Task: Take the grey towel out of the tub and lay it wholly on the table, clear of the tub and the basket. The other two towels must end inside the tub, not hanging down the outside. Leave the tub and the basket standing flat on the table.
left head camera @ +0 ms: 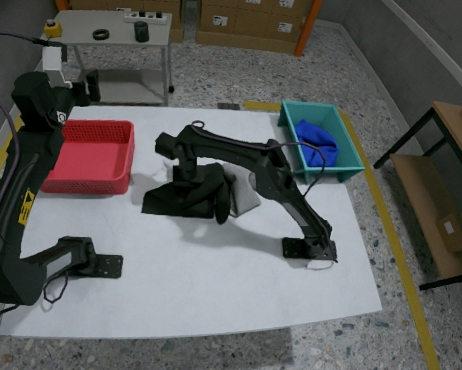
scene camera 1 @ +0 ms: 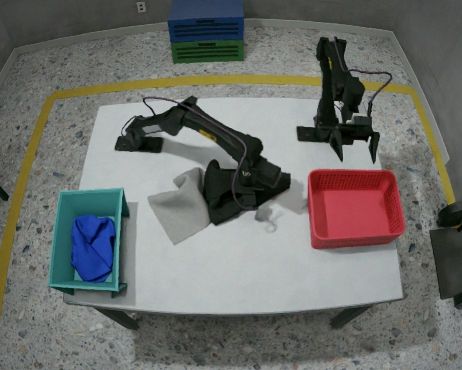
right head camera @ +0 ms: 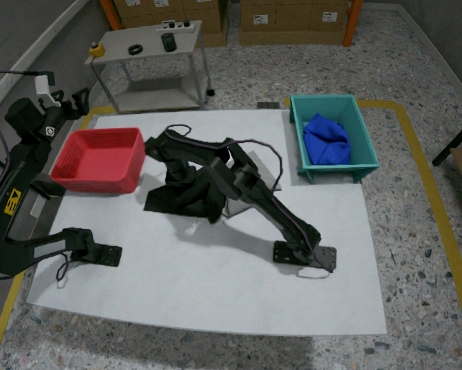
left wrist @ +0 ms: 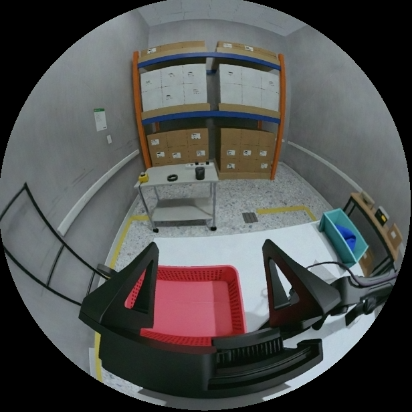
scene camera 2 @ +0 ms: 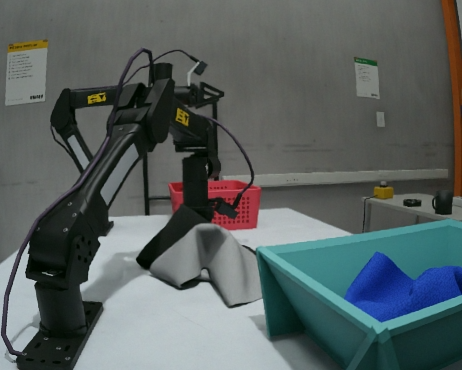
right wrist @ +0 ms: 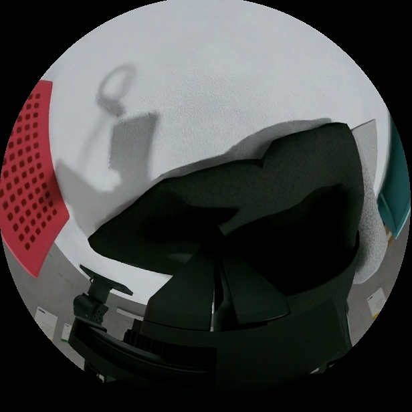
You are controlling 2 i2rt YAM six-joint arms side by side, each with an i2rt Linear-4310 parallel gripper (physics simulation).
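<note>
The grey towel (left head camera: 245, 197) (scene camera 1: 180, 210) (scene camera 2: 225, 260) lies rumpled on the table, partly against the black towel (left head camera: 165, 201) (scene camera 1: 219, 187) (right wrist: 300, 155). The blue towel (left head camera: 316, 145) (right head camera: 327, 142) (scene camera 1: 92, 250) lies bunched inside the teal tub (left head camera: 345, 135) (scene camera 1: 60, 225) (scene camera 2: 310, 295). The red basket (left head camera: 117, 184) (scene camera 1: 357, 241) (left wrist: 237, 300) is empty; tub and basket stand flat. My right gripper (right wrist: 213, 232) points down, its fingers together on a fold of the black towel; dark cloth partly hides the tips. My left gripper (scene camera 1: 358, 160) (left wrist: 210, 246) is open and empty, raised near the basket.
My right arm (scene camera 1: 215, 135) reaches over the middle of the table (scene camera 1: 225, 280). A grey trolley (left head camera: 107, 30) stands beyond the table in the left head view. A wooden shelf unit (left head camera: 407, 175) stands at the right of that view.
</note>
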